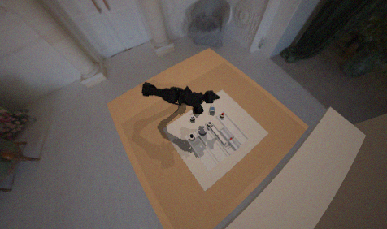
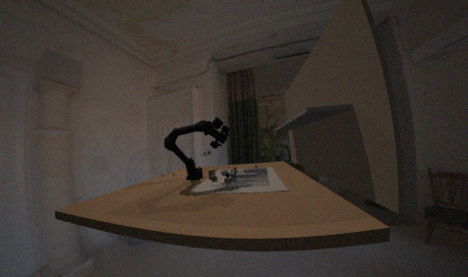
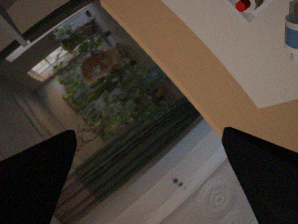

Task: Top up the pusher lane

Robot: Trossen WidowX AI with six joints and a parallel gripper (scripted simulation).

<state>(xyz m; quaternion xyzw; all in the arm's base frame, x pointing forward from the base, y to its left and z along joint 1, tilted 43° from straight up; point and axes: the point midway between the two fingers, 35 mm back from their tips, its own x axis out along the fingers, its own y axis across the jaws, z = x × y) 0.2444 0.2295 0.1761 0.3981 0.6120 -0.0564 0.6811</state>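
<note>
Right now my gripper tip is 250 mm above the brownish block, 110 mm past it and 60 mm to the left of it. Also, from my gripper tip: pusher plate (240 mm below, 150 mm ahead); red-marked item (220 mm below, 220 mm ahead, 20 mm to the left); grey lane fixture (270 mm below, 190 mm ahead).
</note>
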